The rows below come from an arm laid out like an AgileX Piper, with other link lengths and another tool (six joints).
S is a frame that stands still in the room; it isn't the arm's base.
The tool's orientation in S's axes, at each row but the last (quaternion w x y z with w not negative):
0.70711 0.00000 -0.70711 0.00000
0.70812 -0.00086 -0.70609 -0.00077
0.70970 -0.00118 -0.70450 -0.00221
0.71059 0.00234 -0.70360 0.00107
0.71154 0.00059 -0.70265 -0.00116
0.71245 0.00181 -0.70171 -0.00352
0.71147 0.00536 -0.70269 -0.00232
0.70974 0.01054 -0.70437 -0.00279
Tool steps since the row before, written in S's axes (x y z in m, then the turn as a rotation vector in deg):
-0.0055 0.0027 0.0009 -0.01 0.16 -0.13
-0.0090 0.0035 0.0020 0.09 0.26 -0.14
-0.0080 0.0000 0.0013 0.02 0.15 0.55
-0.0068 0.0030 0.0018 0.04 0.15 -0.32
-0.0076 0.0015 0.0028 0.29 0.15 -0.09
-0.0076 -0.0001 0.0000 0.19 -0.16 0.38
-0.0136 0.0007 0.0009 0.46 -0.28 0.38
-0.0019 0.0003 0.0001 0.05 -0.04 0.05
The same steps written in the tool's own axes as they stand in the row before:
0.0009 0.0027 0.0055 -0.13 0.16 0.01
0.0020 0.0035 0.0090 -0.14 0.26 -0.09
0.0012 0.0000 0.0080 0.55 0.15 -0.02
0.0017 0.0030 0.0068 -0.32 0.15 -0.04
0.0027 0.0015 0.0076 -0.09 0.15 -0.29
-0.0001 -0.0001 0.0076 0.38 -0.16 -0.18
0.0007 0.0008 0.0136 0.39 -0.28 -0.45
0.0001 0.0003 0.0019 0.05 -0.04 -0.05

